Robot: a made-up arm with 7 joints.
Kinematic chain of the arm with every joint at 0, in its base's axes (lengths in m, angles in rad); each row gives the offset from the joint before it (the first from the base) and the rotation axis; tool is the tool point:
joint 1: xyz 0 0.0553 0 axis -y
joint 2: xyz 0 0.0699 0 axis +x
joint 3: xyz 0 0 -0.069 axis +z
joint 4: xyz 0 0 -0.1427 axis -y
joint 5: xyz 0 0 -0.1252 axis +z
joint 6: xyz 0 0 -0.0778 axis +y
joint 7: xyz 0 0 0 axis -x
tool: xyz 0 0 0
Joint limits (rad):
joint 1: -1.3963..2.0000
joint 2: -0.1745..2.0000
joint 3: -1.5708..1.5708
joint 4: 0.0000..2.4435
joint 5: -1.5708..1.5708
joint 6: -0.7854..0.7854
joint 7: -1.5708..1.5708
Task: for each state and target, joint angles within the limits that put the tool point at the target. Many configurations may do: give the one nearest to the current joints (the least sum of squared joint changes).
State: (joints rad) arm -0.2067 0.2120 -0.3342 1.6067 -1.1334 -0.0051 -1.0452
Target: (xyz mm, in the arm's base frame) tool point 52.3 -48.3 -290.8
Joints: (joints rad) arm -0.3197 -0.1745 -0.7283 1.1971 -1.1334 -0.0051 -1.0452
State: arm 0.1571 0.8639 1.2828 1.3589 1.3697 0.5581 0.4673
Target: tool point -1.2 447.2 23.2
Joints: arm 0.1897 0.9804 1.5547 1.3575 1.3697 0.5581 0.4673
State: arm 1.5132 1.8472 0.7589 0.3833 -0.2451 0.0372 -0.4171
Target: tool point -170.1 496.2 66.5
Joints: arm 1.3216 1.9751 0.7433 0.1511 -0.2451 0.0372 -0.4171
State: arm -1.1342 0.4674 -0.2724 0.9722 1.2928 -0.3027 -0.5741
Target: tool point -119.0 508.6 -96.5
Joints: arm -1.1336 1.2199 -0.2079 0.1876 1.2928 -0.3027 -0.5741
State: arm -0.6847 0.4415 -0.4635 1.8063 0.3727 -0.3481 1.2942
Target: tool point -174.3 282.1 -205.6
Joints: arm -1.3729 1.0776 -0.5893 1.4396 0.3727 -0.3481 1.2942
